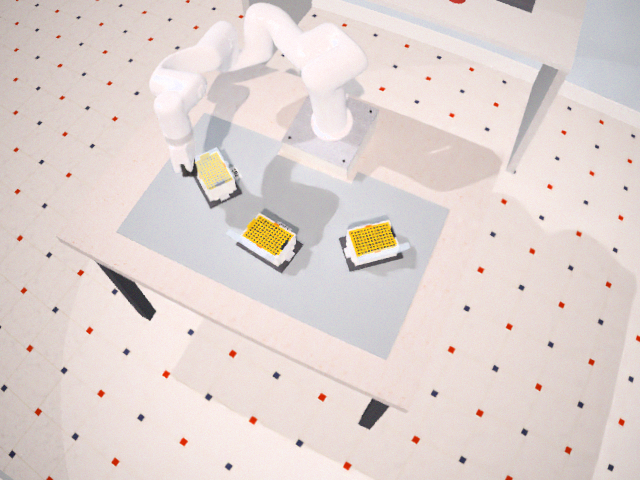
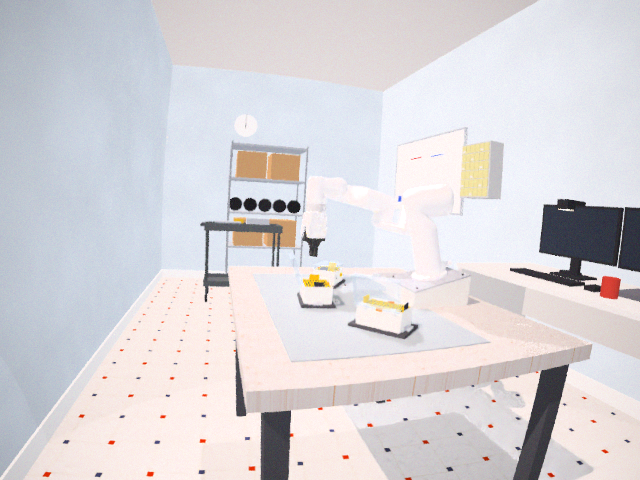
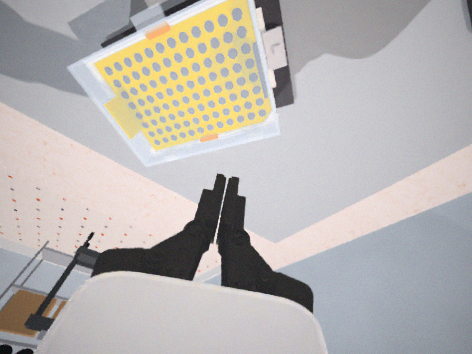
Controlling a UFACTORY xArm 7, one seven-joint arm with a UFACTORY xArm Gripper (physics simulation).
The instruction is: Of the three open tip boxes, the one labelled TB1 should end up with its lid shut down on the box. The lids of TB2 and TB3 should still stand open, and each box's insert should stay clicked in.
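Places are measured from the arm's base along level axes (x left, y up, z ahead), in millimetres.
Pixels of known places: gripper, between the fingertips: (image 1: 192, 174) (image 2: 313, 256) (image 3: 225, 188); arm's base, origin of its link: (image 1: 331, 122) (image 2: 429, 275).
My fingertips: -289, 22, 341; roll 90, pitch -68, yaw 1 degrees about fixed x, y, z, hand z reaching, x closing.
Ahead of a thing's pixels: the offset from my fingertips to its top centre, as dx, dy, dz. "spot": to the spot under its first point. Level surfaces: height alone.
The left box @[+35, -25, -66] (image 1: 217, 192) (image 2: 330, 277) has its clear lid @[spot: +36, -25, -59] (image 1: 214, 167) (image 3: 92, 90) over the yellow insert; whether it is fully down cannot be told. Its side label @[spot: +82, -84, -16] (image 3: 274, 48) is not readable. The middle box (image 1: 264, 254) (image 2: 316, 296) has its lid @[spot: +215, +41, +146] (image 1: 235, 235) standing open. The right box (image 1: 374, 255) (image 2: 382, 318) also has its lid @[+572, +51, +30] (image 1: 404, 246) (image 2: 368, 289) open. Yellow inserts sit in both. My gripper (image 1: 190, 172) (image 2: 313, 254) (image 3: 225, 188) is shut and empty, beside the left box's lid side and above the mat. Contact with the lid cannot be told.
The boxes stand on dark bases on a grey mat @[dy -103] (image 1: 320, 304) (image 2: 315, 347). The mat lies on a pale table @[dy -106] (image 1: 248, 320) (image 2: 279, 384). The arm's base block (image 1: 330, 155) (image 2: 439, 289) is behind the boxes. A desk with monitors (image 2: 580, 237) stands at the right.
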